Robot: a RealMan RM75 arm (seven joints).
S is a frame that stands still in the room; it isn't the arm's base.
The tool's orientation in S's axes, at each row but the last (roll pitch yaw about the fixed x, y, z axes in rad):
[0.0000, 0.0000, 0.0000]
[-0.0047, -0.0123, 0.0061]
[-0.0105, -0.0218, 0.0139]
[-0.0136, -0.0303, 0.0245]
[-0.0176, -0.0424, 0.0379]
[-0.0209, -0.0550, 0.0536]
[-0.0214, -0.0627, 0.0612]
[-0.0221, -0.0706, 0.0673]
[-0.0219, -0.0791, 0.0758]
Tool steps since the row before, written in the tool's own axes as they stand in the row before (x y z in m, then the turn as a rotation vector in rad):
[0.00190, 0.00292, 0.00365, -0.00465, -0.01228, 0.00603]
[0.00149, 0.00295, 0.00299, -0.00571, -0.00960, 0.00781]
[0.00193, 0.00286, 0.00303, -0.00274, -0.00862, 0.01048]
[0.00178, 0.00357, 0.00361, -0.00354, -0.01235, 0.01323]
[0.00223, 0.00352, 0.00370, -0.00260, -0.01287, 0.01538]
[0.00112, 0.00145, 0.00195, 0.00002, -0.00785, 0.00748]
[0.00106, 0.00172, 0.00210, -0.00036, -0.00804, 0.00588]
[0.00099, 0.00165, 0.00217, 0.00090, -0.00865, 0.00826]
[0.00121, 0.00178, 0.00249, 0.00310, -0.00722, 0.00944]
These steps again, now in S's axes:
[0.00190, 0.00292, 0.00365, -0.00465, -0.01228, 0.00603]
[0.00144, 0.00297, 0.00299, -0.00575, -0.00960, 0.00778]
[0.00182, 0.00292, 0.00304, -0.00285, -0.00855, 0.01051]
[0.00158, 0.00366, 0.00361, -0.00364, -0.01226, 0.01328]
[0.00194, 0.00366, 0.00373, -0.00278, -0.01271, 0.01548]
[0.00093, 0.00154, 0.00198, 0.00001, -0.00770, 0.00763]
[0.00082, 0.00182, 0.00213, -0.00025, -0.00794, 0.00602]
[0.00072, 0.00175, 0.00220, 0.00087, -0.00843, 0.00849]
[0.00087, 0.00191, 0.00254, 0.00286, -0.00681, 0.00981]

